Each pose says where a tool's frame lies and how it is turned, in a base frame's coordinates. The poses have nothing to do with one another.
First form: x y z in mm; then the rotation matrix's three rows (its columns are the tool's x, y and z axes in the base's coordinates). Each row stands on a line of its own.
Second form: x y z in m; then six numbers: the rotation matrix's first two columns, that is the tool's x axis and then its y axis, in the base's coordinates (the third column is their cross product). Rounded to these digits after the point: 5 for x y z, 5 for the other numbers.
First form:
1:
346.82, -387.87, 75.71
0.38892, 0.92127, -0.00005
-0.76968, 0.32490, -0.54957
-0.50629, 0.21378, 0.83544
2:
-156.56, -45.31, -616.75
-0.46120, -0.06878, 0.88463
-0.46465, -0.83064, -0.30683
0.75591, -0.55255, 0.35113
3:
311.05, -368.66, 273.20
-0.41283, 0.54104, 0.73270
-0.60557, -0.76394, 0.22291
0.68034, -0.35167, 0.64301
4:
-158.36, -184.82, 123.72
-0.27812, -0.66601, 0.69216
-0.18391, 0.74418, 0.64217
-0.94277, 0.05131, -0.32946
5:
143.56, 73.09, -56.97
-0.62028, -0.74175, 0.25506
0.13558, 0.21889, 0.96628
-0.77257, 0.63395, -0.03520
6:
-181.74, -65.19, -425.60
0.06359, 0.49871, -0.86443
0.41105, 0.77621, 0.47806
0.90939, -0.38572, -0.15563
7:
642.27, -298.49, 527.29
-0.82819, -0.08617, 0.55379
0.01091, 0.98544, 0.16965
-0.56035, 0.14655, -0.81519
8:
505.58, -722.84, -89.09
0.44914, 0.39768, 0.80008
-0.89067, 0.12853, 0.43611
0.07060, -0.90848, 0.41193
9:
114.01, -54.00, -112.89
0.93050, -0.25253, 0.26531
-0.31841, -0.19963, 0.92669
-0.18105, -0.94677, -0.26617
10:
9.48, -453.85, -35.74
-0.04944, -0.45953, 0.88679
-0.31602, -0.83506, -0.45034
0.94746, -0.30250, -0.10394
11:
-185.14, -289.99, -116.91
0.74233, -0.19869, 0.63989
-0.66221, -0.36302, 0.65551
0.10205, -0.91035, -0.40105
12:
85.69, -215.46, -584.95
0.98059, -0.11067, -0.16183
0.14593, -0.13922, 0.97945
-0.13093, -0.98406, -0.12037
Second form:
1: 0.34682, -0.38787, 0.07571, 0.38892, -0.76968, -0.50629, 0.92127, 0.32490, 0.21378
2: -0.15656, -0.04531, -0.61675, -0.46120, -0.46465, 0.75591, -0.06878, -0.83064, -0.55255
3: 0.31105, -0.36866, 0.27320, -0.41283, -0.60557, 0.68034, 0.54104, -0.76394, -0.35167
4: -0.15836, -0.18482, 0.12372, -0.27812, -0.18391, -0.94277, -0.66601, 0.74418, 0.05131
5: 0.14356, 0.07309, -0.05697, -0.62028, 0.13558, -0.77257, -0.74175, 0.21889, 0.63395
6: -0.18174, -0.06519, -0.42560, 0.06359, 0.41105, 0.90939, 0.49871, 0.77621, -0.38572
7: 0.64227, -0.29849, 0.52729, -0.82819, 0.01091, -0.56035, -0.08617, 0.98544, 0.14655
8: 0.50558, -0.72284, -0.08909, 0.44914, -0.89067, 0.07060, 0.39768, 0.12853, -0.90848
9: 0.11401, -0.05400, -0.11289, 0.93050, -0.31841, -0.18105, -0.25253, -0.19963, -0.94677
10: 0.00948, -0.45385, -0.03574, -0.04944, -0.31602, 0.94746, -0.45953, -0.83506, -0.30250
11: -0.18514, -0.28999, -0.11691, 0.74233, -0.66221, 0.10205, -0.19869, -0.36302, -0.91035
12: 0.08569, -0.21546, -0.58495, 0.98059, 0.14593, -0.13093, -0.11067, -0.13922, -0.98406
